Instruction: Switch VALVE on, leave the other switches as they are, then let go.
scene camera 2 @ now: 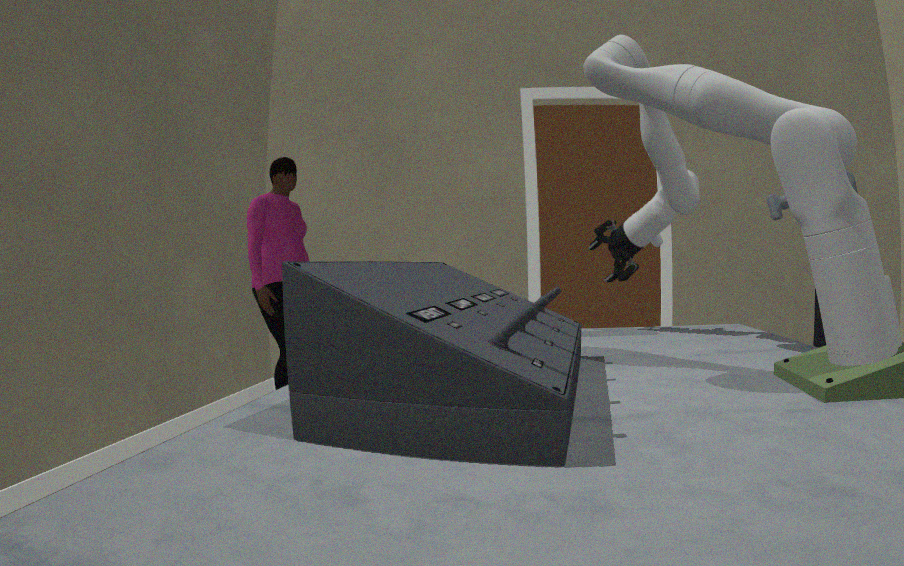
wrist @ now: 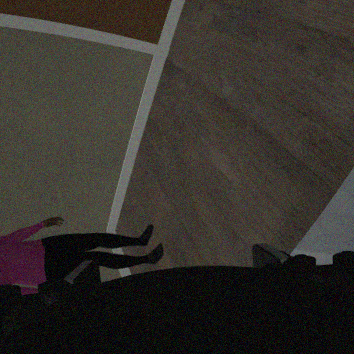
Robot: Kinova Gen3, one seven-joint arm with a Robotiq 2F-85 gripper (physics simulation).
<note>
In view: my gripper (scene camera 2: 598, 264).
My gripper shows as well in the wrist view (wrist: 176, 270).
</note>
